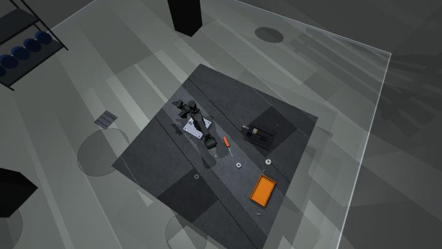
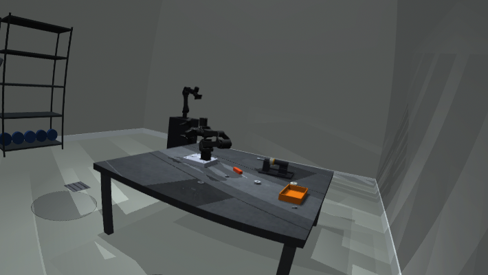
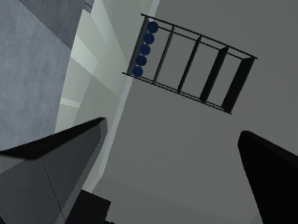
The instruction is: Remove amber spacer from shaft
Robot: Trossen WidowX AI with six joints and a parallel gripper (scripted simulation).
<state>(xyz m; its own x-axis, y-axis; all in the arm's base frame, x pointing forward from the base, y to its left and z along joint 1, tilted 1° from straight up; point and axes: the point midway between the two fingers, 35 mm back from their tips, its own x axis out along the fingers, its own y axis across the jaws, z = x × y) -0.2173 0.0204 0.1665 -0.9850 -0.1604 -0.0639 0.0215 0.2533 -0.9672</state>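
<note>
The steel shaft is 64 cm ahead of my gripper tip, 17 cm to the left of it and 12 cm below it. Round my gripper tip: screwdriver 54 cm ahead, 3 cm to the right, 19 cm below; then amber spacer 69 cm ahead, 17 cm to the left, 12 cm below; then cream spacer 67 cm ahead, 17 cm to the left, 12 cm below.
</note>
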